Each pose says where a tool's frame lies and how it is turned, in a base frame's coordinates. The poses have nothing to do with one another.
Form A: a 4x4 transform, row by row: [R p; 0 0 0 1], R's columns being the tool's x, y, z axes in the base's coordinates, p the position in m. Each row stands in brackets.
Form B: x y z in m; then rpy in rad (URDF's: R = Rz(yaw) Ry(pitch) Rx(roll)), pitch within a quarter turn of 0, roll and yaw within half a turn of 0. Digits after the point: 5 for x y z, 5 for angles.
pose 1, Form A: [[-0.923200 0.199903 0.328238 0.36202], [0.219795 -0.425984 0.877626 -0.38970], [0.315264 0.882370 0.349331 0.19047], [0 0 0 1]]
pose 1, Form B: 0.36202 -0.38970 0.19047 1.19383 -0.32073 2.90786
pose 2, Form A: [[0.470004 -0.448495 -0.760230 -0.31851], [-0.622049 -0.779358 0.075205 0.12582], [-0.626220 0.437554 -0.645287 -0.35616], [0 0 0 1]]
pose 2, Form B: -0.31851 0.12582 -0.35616 2.54573 0.67670 -0.92374
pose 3, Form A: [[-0.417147 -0.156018 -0.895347 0.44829], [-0.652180 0.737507 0.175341 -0.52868], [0.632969 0.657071 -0.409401 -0.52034], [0 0 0 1]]
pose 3, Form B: 0.44829 -0.52868 -0.52034 2.12801 -0.68538 -2.13984
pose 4, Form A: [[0.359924 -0.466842 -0.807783 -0.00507], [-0.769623 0.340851 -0.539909 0.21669], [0.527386 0.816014 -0.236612 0.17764], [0 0 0 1]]
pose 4, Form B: -0.00507 0.21669 0.17764 1.85302 -0.55552 -1.13335
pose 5, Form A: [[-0.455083 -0.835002 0.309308 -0.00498], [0.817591 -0.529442 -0.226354 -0.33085], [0.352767 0.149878 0.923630 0.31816], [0 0 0 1]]
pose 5, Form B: -0.00498 -0.33085 0.31816 0.16087 -0.36053 2.07870
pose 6, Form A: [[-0.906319 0.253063 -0.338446 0.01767], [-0.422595 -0.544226 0.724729 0.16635], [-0.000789 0.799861 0.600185 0.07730], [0 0 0 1]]
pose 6, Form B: 0.01767 0.16635 0.07730 0.92706 0.00079 -2.70529
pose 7, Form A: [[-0.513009 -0.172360 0.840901 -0.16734], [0.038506 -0.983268 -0.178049 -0.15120], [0.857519 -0.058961 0.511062 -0.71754], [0 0 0 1]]
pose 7, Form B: -0.16734 -0.15120 -0.71754 -0.11486 -1.03043 3.06667
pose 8, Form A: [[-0.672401 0.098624 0.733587 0.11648], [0.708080 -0.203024 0.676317 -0.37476], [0.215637 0.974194 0.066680 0.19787], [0 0 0 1]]
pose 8, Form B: 0.11648 -0.37476 0.19787 1.50246 -0.21734 2.33036
